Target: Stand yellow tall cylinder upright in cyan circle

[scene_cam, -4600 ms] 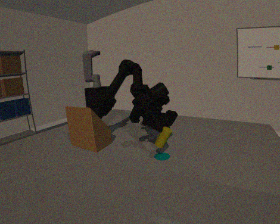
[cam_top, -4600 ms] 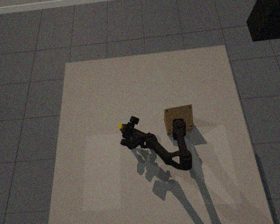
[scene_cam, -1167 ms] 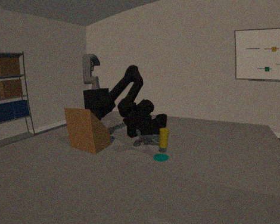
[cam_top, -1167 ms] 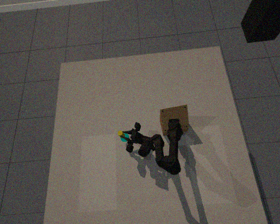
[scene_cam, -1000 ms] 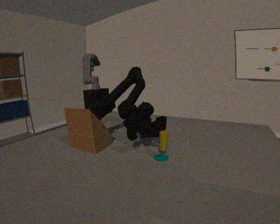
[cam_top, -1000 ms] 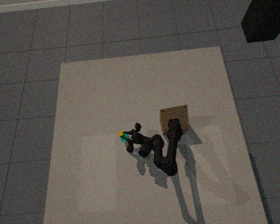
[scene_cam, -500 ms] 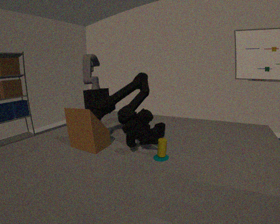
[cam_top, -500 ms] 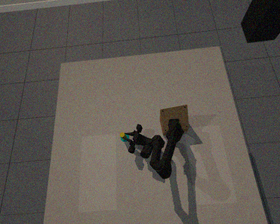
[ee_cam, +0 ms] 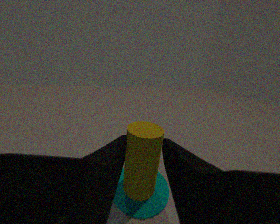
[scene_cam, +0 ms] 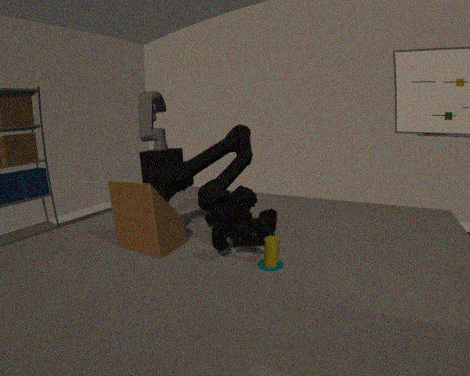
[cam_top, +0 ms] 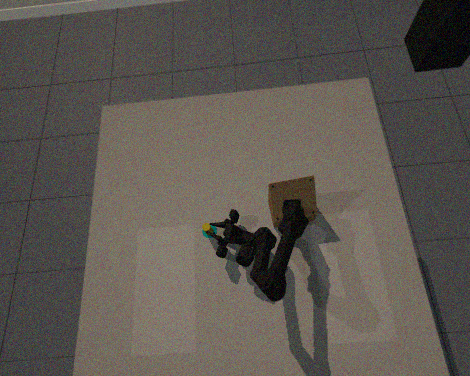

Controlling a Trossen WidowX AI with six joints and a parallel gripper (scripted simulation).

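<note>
The yellow tall cylinder lies 20 mm below my gripper tip. The rest, counted from my gripper tip: cyan circle 60 mm below.
</note>
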